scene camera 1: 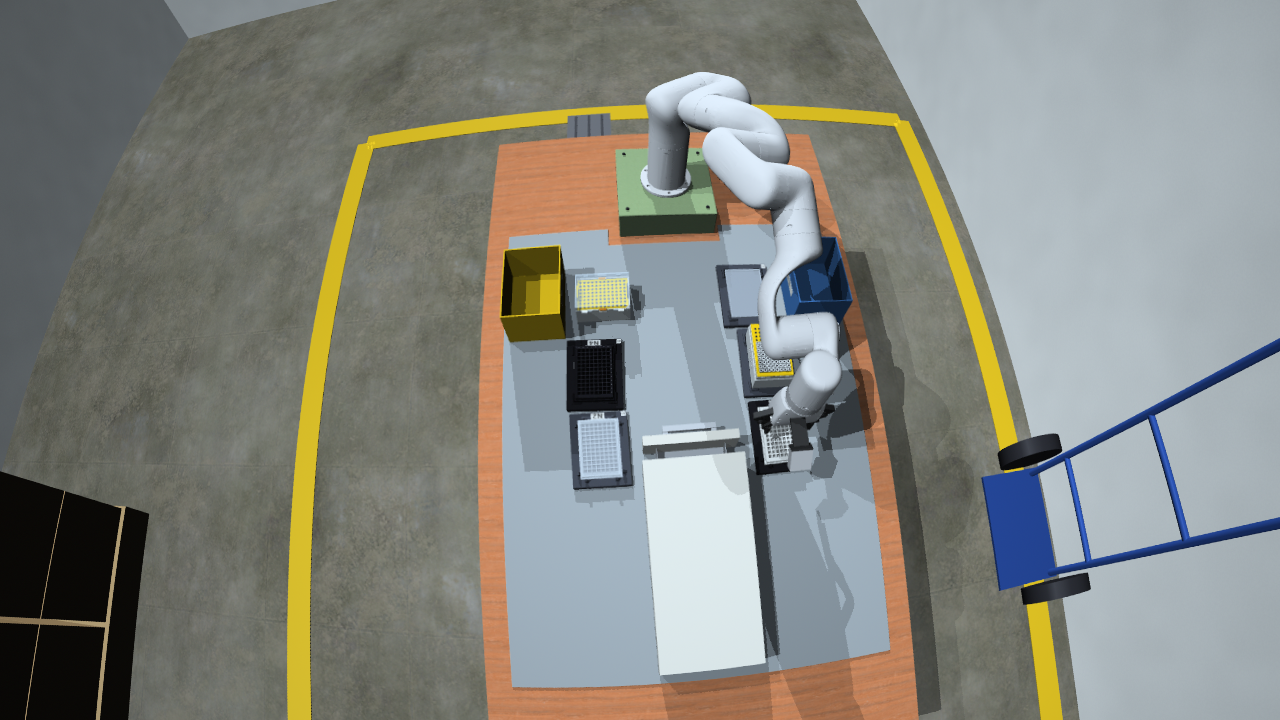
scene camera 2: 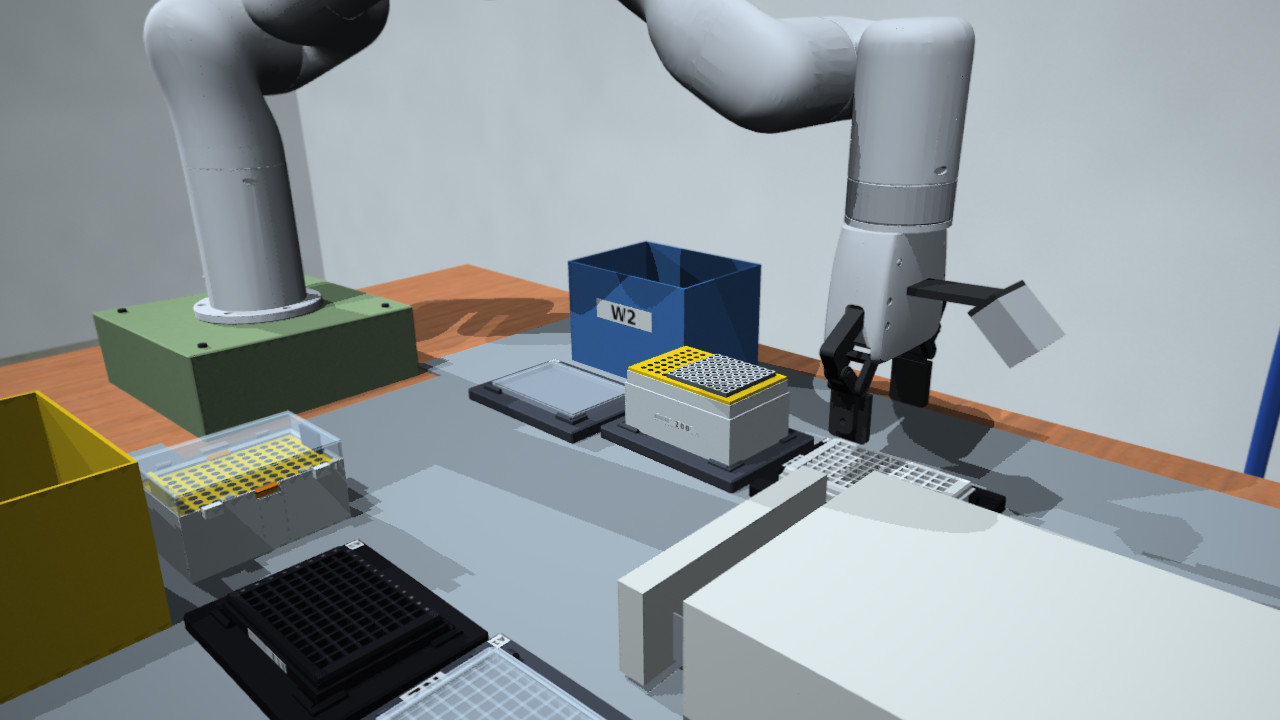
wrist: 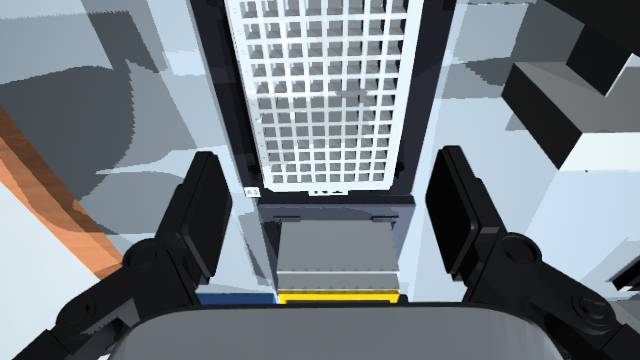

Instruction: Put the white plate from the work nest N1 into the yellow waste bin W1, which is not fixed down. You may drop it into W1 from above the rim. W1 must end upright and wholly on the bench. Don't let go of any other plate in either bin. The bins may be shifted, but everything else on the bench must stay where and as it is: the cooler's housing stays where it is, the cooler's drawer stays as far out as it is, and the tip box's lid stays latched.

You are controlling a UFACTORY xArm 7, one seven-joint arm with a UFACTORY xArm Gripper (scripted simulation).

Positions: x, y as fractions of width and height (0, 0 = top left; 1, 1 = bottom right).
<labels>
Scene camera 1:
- white cooler: 0.55, 0.83
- black plate: 0.46, 0.52
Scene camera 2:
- my gripper: 0.69, 0.58
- white plate: 0.66, 0.64
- white cooler: 0.70, 0.82
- black plate: 0.26, 0.86
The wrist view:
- my gripper: 0.51, 0.48
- white plate: 0.54, 0.39
</labels>
